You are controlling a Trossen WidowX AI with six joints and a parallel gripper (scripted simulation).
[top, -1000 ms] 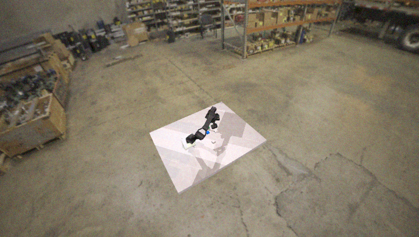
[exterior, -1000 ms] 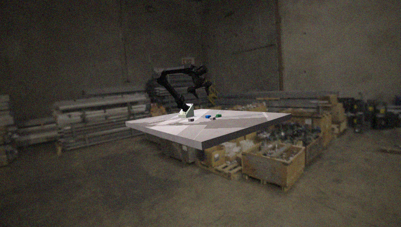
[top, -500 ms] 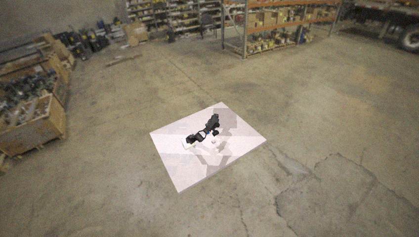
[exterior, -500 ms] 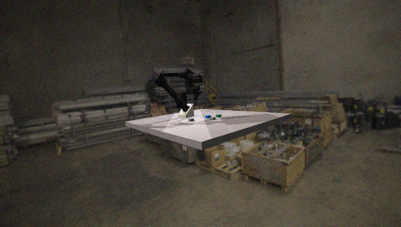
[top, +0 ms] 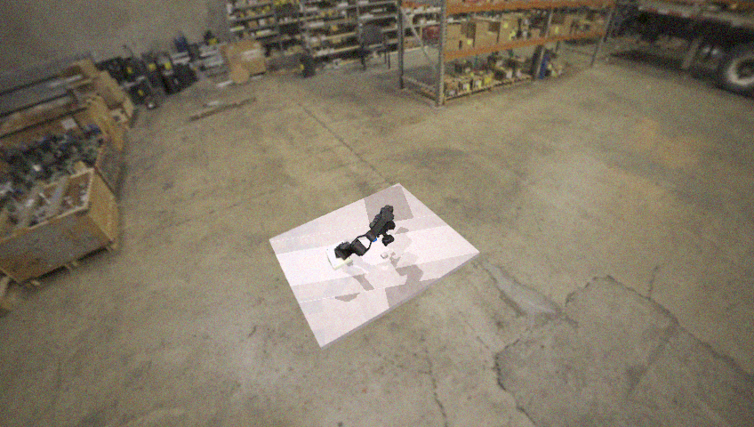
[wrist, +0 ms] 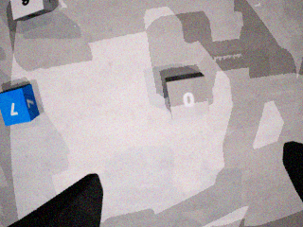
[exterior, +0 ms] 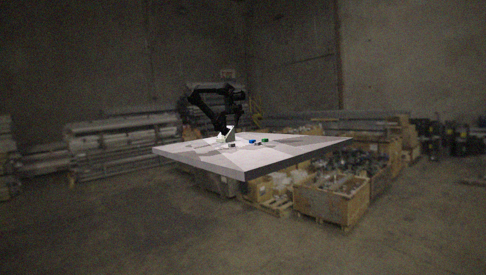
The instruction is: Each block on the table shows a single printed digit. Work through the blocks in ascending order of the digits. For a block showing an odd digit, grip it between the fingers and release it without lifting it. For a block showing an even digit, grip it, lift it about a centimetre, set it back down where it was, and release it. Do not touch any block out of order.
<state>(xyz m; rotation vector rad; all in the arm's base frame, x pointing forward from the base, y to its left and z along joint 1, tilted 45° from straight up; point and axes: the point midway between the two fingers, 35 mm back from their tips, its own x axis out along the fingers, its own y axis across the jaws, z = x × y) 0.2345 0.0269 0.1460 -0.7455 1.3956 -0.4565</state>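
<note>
Right now my gripper tip is 1 cm to the left of the dark grey block and 12 cm above it. Also, from my gripper tip: green block (3 cm ahead, 23 cm to the left, 12 cm below); then blue block (15 cm to the left, 12 cm below).
</note>
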